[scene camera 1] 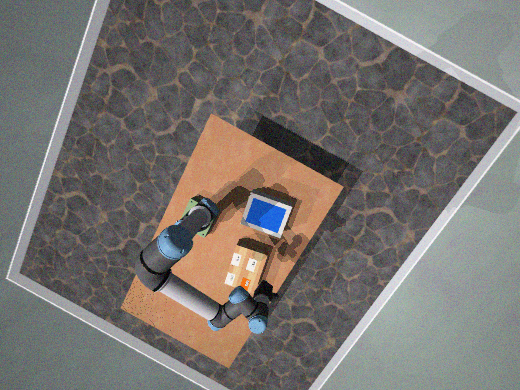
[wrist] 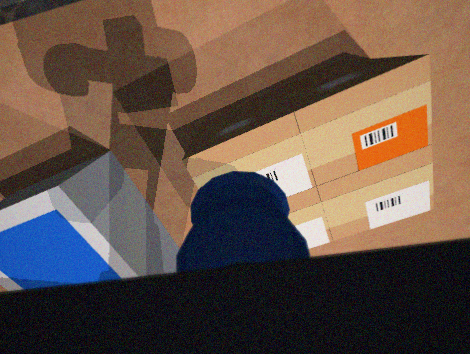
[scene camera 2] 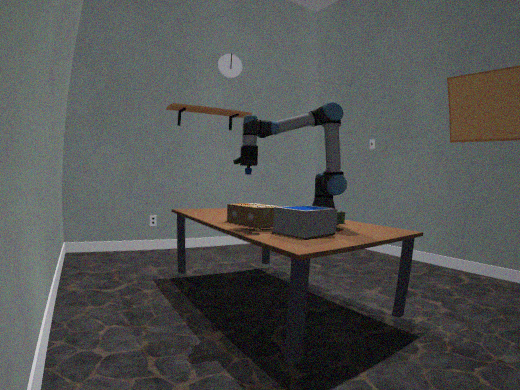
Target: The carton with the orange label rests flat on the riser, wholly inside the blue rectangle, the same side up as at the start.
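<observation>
The carton with the orange label stands label up on the table, in a two-by-two block with three white-labelled cartons. It is at the block's corner farther from the riser. The grey riser stands beside the block, across a gap. The filled blue rectangle on its top bears no carton. My gripper, a dark blue suction cup, is open and holds nothing. It hangs high above the table, well above the carton tops, and hides part of the block in the wrist view.
White-labelled cartons touch the orange-labelled one. The arm's base stands on a green plate at one long edge of the wooden table. A wall shelf is in the background.
</observation>
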